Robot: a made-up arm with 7 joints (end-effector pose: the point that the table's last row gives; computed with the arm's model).
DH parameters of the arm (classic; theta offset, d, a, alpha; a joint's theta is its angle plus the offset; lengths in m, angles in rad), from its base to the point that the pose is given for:
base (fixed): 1.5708 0.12 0 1.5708
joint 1: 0 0.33 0.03 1.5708
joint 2: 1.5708 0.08 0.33 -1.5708
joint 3: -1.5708 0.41 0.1 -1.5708
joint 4: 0 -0.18 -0.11 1.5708
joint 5: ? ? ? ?
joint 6: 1.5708 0 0.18 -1.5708
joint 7: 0.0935 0 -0.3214 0
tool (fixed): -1.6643 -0.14 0 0
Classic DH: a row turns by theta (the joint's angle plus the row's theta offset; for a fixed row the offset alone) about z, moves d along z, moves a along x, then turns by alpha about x.
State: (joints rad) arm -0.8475 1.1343 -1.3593 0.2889 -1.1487 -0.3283 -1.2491
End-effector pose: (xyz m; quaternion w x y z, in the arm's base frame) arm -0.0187 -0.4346 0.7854 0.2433 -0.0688 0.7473 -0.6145
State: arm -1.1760 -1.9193 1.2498 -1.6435 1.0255 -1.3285 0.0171
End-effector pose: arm 0.3537 -0.4741 -0.1185 0.1555 -0.2000 -0.9605 0.1154
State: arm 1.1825 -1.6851 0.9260 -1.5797 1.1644 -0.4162 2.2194
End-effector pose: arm 0.3426 0.5161 0.4636 0.4719 -0.7645 -0.4362 -0.0501
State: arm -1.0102 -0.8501 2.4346 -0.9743 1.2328 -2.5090 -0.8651
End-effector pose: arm 1.2139 -0.3206 -0.4803 0.3533 -0.2808 0.3736 0.8104
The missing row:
joint 5: 0 0.13 -0.33 -1.5708
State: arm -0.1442 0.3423 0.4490 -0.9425 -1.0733 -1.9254 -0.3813
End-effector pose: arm 0.6253 -0.2308 0.4646 0.1521 -0.9049 0.3926 -0.0617
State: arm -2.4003 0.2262 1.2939 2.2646 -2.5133 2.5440 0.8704
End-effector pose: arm 0.4873 -0.0617 0.3001 0.7575 -0.0909 0.3595 -0.5373
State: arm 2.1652 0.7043 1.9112 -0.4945 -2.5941 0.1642 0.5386
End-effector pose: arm 0.3284 0.6759 -0.3995 0.0888 0.9458 0.3108 -0.0322
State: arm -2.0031 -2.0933 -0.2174 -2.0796 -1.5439 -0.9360 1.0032
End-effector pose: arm 0.5127 -0.1819 -0.4724 0.6382 0.7611 -0.0394 0.1089
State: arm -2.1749 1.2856 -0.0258 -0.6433 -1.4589 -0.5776 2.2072
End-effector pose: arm 0.0048 -0.1544 0.5175 0.9078 -0.1410 0.3651 -0.1509
